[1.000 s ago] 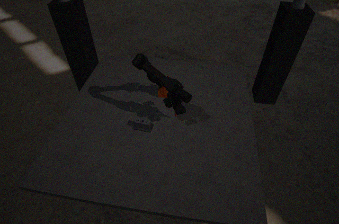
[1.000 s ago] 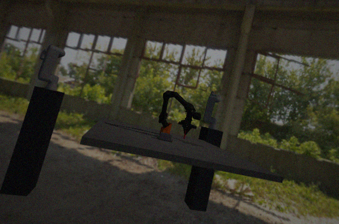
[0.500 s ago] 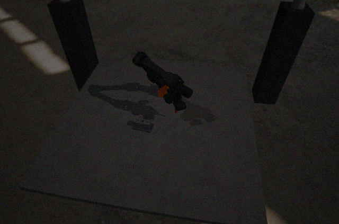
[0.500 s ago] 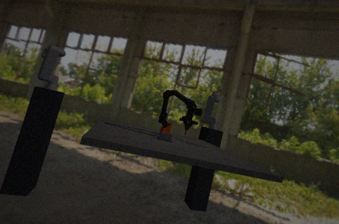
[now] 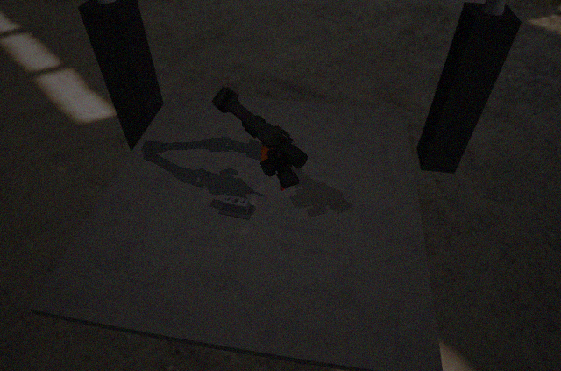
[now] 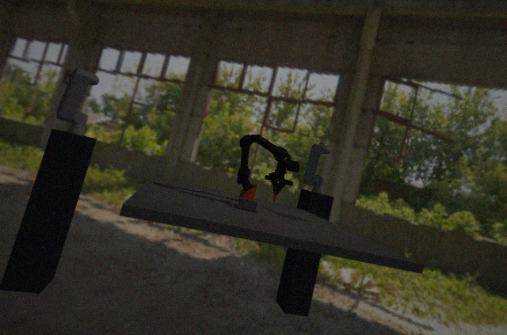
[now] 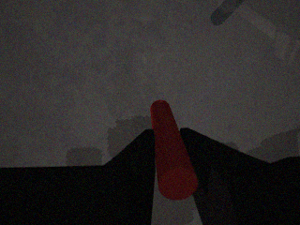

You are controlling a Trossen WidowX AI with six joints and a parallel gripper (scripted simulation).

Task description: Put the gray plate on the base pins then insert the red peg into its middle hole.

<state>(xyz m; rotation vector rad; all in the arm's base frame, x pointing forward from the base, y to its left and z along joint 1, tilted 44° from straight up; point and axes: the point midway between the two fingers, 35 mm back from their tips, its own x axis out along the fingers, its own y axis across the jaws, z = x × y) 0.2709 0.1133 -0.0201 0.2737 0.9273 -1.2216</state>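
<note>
Now: gripper tip 170 mm to the left of the gray plate, 70 mm above it and 60 mm short of it. Also, from my gripper tip: base (170 mm to the right, 110 mm below, 60 mm ahead); then red peg (right at my gripper tip).
</note>
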